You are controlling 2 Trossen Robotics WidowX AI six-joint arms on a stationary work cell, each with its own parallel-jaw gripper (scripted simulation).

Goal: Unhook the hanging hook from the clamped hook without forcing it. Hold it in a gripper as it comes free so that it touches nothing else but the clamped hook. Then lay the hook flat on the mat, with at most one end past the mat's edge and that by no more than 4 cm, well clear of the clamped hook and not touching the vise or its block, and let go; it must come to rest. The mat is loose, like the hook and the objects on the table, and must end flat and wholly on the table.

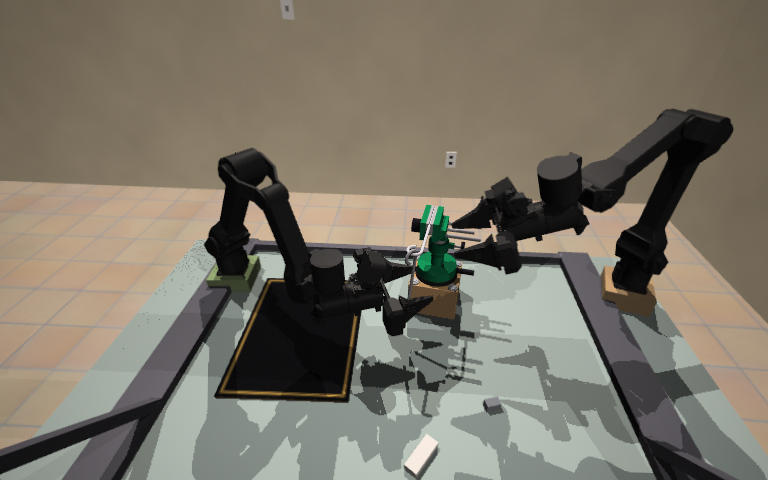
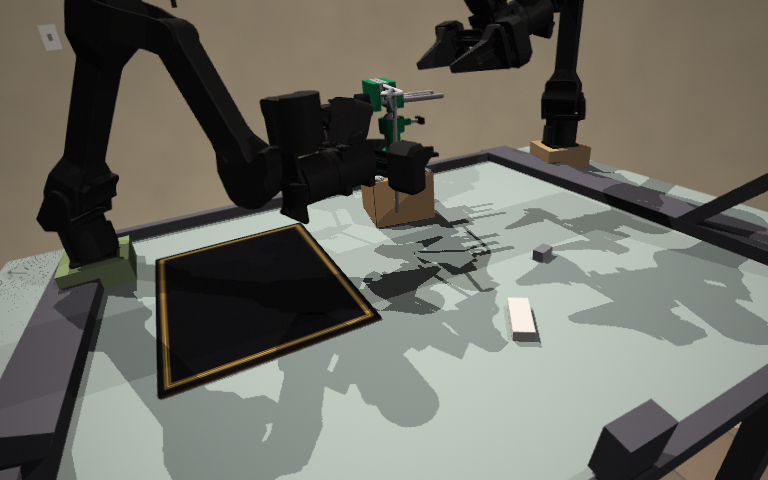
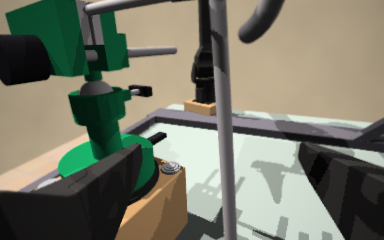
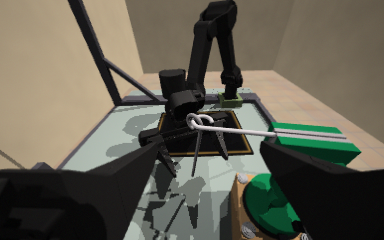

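There's a white block (image 2: 521, 323) here, and a wooden block (image 2: 379, 201), (image 1: 443, 305) as well. In image 3 the white block is out of frame, and image 4 does not show the white block, since it's hidden by my right gripper. As for my left gripper (image 2: 408, 145), (image 1: 424, 282), (image 3: 219, 150), (image 4: 202, 167), it's in view, and so is my right gripper (image 2: 433, 68), (image 1: 453, 239), (image 4: 208, 146).
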